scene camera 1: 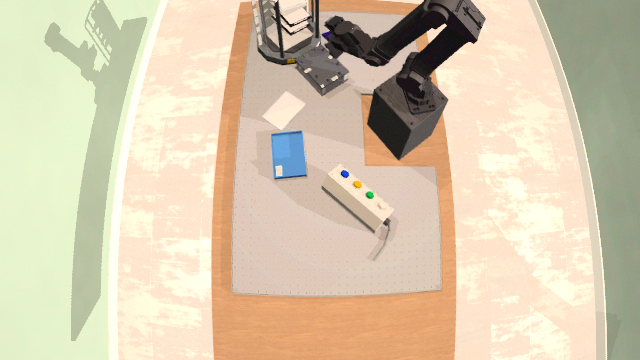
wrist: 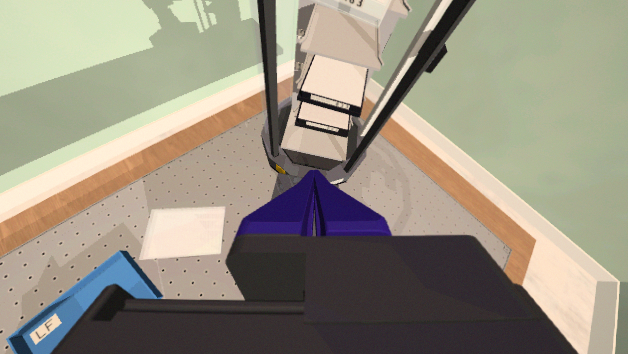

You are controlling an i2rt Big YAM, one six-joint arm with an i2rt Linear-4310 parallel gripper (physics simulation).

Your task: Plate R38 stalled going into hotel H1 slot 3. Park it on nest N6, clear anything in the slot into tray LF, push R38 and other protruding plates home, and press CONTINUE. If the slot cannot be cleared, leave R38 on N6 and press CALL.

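Frame: origin at the arm's base, x ahead, y left, z up, level; centimetres.
Seen in the pictures: gripper, fingertip midpoint: (scene camera 1: 323, 35) (wrist: 314, 177); arm's base at its link origin: (scene camera 1: 418, 95).
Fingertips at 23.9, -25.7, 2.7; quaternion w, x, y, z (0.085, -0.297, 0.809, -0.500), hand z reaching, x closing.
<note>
Pixels of each thing's middle, then the offset from my fingertips to it, as dx, dy, dz. "spot": a spot on its surface instead.
- Hotel H1 at the middle of its body: (wrist: 336, 68) (scene camera 1: 286, 9) +9.0, -20.8, -6.6
- beige surface at a spot on its surface: (wrist: 345, 35) spot: +8.3, -19.1, -0.9
- Nest N6 at the middle of its body: (scene camera 1: 321, 68) +0.0, -1.8, -23.2
- Blue tray LF at the middle of its body: (wrist: 91, 316) (scene camera 1: 288, 154) +16.9, +27.8, -26.1
- thin white sheet at the middle of its body: (wrist: 186, 231) (scene camera 1: 283, 110) +15.8, +11.4, -26.3
- cream button box at the middle of its body: (scene camera 1: 358, 197) -1.3, +47.2, -22.8
Hotel H1 (scene camera 1: 280, 30) (wrist: 270, 95) is a rack with dark posts on a grey base. In the wrist view, two black-edged white plates, an upper one (wrist: 334, 82) and a lower one (wrist: 325, 116), sit in it. Above them is a beige surface (wrist: 345, 35); a partly cut-off label shows at the top edge. I cannot tell which plate is R38. Nest N6 (scene camera 1: 322, 70) is a dark block with no plate on it, mostly hidden in the wrist view. My gripper (scene camera 1: 326, 36) (wrist: 314, 177) is shut and empty, its purple fingers in front of the hotel. Blue tray LF (scene camera 1: 295, 160) (wrist: 107, 285) holds nothing visible.
A thin white sheet (scene camera 1: 284, 110) (wrist: 185, 232) lies flat on the perforated mat between the nest and the tray. A cream button box (scene camera 1: 350, 200) has blue (scene camera 1: 345, 174), yellow (scene camera 1: 357, 184), green (scene camera 1: 370, 195) and white (scene camera 1: 383, 205) buttons. The arm's dark base block stands right of the nest.
</note>
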